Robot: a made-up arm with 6 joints.
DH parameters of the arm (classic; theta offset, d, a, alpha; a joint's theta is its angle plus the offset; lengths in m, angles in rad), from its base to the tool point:
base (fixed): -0.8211 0 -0.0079 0
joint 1: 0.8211 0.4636 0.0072 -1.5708
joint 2: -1.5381 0 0.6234 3.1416
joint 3: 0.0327 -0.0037 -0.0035 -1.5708
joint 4: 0 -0.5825 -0.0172 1.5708
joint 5: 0 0.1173 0.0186 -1.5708
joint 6: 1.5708 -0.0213 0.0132 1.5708
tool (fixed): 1.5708 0.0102 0 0
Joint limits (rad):
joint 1: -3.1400..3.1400
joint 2: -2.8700..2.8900
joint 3: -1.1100..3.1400
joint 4: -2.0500..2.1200
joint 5: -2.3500..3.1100
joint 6: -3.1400..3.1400
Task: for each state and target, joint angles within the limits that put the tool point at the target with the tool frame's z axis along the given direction. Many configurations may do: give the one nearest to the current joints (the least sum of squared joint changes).
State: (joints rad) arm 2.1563 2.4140 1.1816 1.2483 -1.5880 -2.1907
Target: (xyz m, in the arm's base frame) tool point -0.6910 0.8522 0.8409 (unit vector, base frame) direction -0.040 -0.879 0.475
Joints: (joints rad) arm 2.2369 1.5782 2.0719 2.0124 -2.0879 -2.0000
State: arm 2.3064 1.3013 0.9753 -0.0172 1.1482 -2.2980
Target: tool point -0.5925 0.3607 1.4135 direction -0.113 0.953 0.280
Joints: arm 2.7847 0.3702 1.0610 0.1081 1.2784 -2.1409
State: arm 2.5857 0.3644 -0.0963 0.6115 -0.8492 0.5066
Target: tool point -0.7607 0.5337 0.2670 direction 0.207 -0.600 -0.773
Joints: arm 2.5873 1.0498 -0.0284 1.3312 -1.1510 1.0575
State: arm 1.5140 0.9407 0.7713 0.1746 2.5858 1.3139
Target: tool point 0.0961 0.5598 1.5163 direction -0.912 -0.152 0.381
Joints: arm 1.5841 0.3759 1.4146 -0.0423 2.3891 1.9569
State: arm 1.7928 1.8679 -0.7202 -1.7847 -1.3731 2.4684
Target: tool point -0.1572 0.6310 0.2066 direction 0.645 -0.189 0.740
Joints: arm 1.6601 1.0024 -0.2377 -2.0500 -2.1864 2.8416
